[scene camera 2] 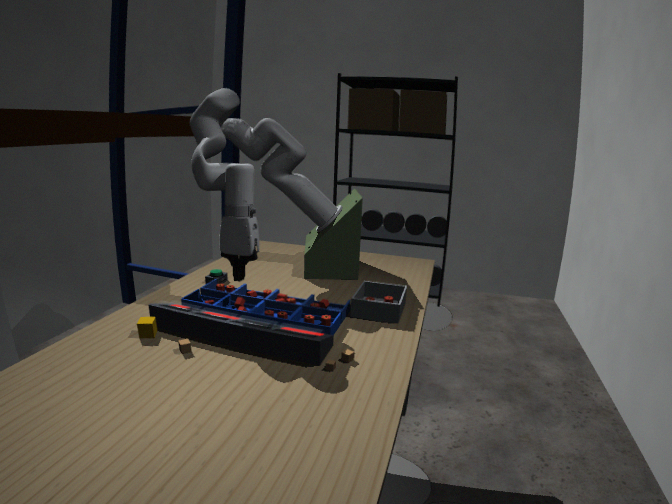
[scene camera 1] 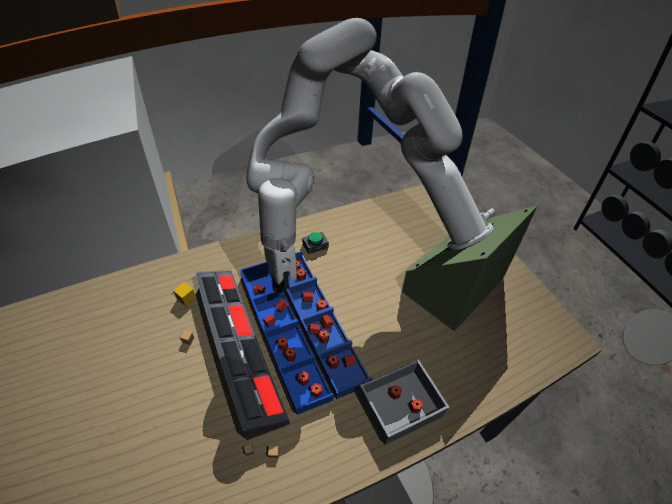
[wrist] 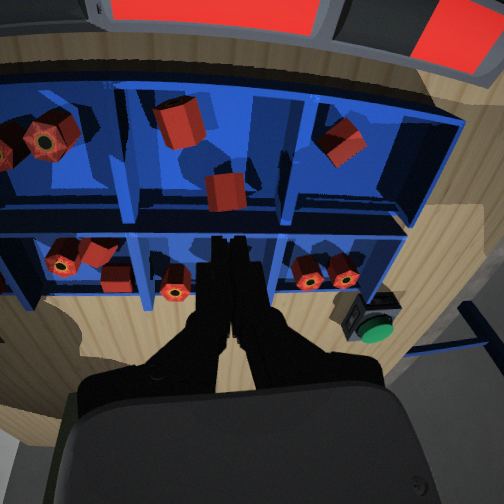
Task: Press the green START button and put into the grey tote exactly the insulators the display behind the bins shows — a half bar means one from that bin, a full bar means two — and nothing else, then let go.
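My gripper (scene camera 1: 280, 284) hangs over the far end of the blue bins (scene camera 1: 303, 330), fingers shut together with nothing between them. In the wrist view the fingertips (wrist: 230, 242) sit above the wall between the two bin rows, just short of a red block (wrist: 226, 191). The bins hold several red insulators. The display (scene camera 1: 241, 352) shows a half red bar (scene camera 1: 226, 281) and two full red bars (scene camera 1: 239, 320) (scene camera 1: 268, 396). The grey tote (scene camera 1: 404, 400) holds two red insulators (scene camera 1: 394, 391) (scene camera 1: 416, 404). The green START button (scene camera 1: 315, 238) stands beyond the bins.
A yellow cube (scene camera 1: 184, 292) and a tan block (scene camera 1: 186, 336) lie left of the display. Two small tan blocks (scene camera 1: 260, 450) lie at its near end. The green arm base (scene camera 1: 466, 265) stands right of the bins. A shelf rack (scene camera 2: 396, 184) stands beyond the table.
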